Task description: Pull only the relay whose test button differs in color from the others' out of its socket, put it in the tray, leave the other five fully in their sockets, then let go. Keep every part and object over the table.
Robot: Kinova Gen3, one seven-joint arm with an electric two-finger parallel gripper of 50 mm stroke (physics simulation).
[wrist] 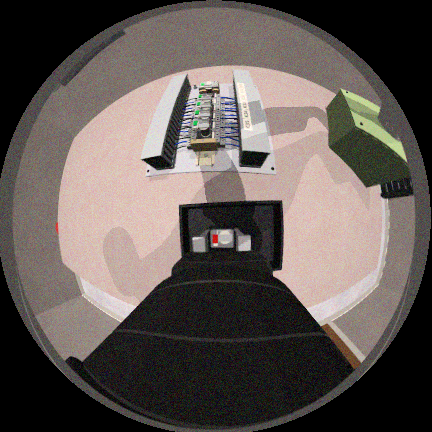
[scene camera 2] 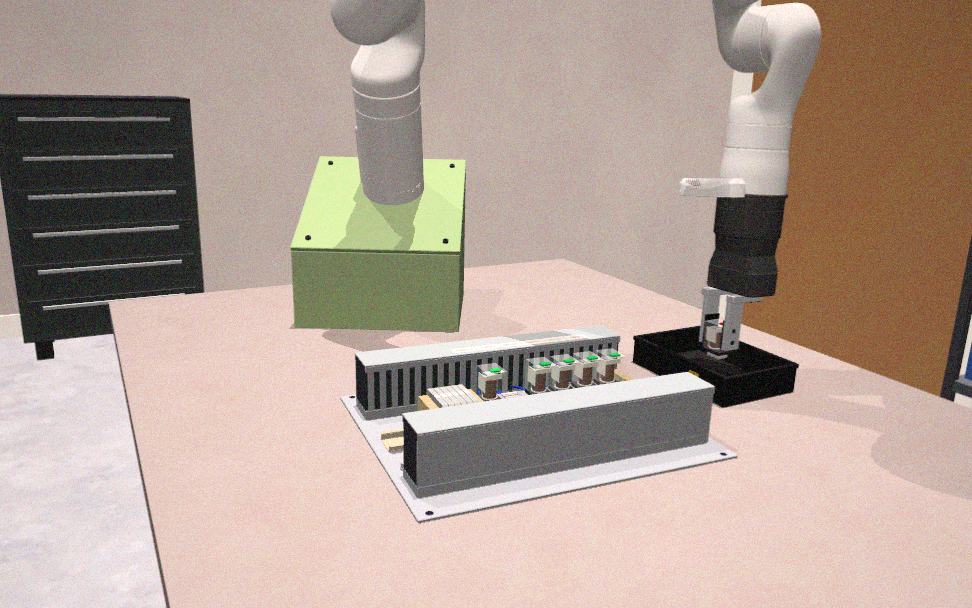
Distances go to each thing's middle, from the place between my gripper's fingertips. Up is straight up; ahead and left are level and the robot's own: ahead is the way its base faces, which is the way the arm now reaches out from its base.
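Scene:
With the panel plate (scene camera 2: 465, 501) as my reference, my hand is 40 mm above it, 60 mm past it and 270 mm to the left of it.

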